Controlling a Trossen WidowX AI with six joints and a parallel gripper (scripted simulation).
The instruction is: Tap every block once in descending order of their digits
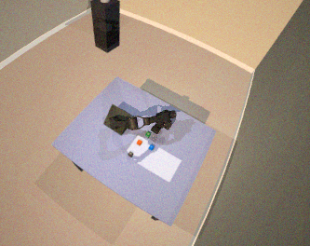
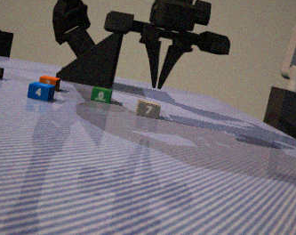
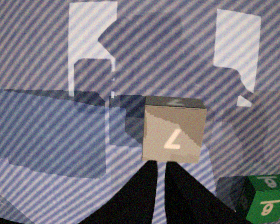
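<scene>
Right now my gripper tip is 1 cm short of the grey block, 1 cm to the left of it and 3 cm above it. From my gripper tip the other things lie so: blue block marked 4 (5 cm ahead, 16 cm to the right, 3 cm below); then orange block (5 cm behind, 19 cm to the right, 3 cm below); then green block (4 cm behind, 9 cm to the right, 3 cm below).
</scene>
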